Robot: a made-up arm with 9 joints. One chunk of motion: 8 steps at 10 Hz.
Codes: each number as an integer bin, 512 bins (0 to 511) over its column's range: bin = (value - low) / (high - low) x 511, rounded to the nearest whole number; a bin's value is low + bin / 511 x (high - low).
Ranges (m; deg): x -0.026..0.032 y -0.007..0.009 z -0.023..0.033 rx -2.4..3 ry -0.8..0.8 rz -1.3..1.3
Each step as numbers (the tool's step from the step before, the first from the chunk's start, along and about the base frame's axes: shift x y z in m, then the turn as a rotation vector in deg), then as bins.
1 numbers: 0.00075 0.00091 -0.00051 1.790 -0.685 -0.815
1 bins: 236 253 205 396 37 95
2 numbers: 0.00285 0.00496 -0.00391 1.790 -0.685 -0.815
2 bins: 254 382 174 396 37 95
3 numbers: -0.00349 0.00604 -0.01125 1.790 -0.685 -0.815
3 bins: 198 416 107 396 37 95
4 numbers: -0.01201 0.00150 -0.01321 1.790 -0.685 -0.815
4 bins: 123 271 89 396 37 95
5 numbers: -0.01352 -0.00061 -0.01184 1.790 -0.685 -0.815
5 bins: 110 204 102 396 37 95
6 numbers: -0.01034 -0.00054 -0.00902 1.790 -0.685 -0.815
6 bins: 138 206 128 396 37 95
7 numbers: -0.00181 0.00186 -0.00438 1.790 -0.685 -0.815
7 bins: 213 283 170 396 37 95
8 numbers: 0.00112 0.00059 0.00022 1.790 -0.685 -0.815
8 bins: 239 242 212 396 37 95
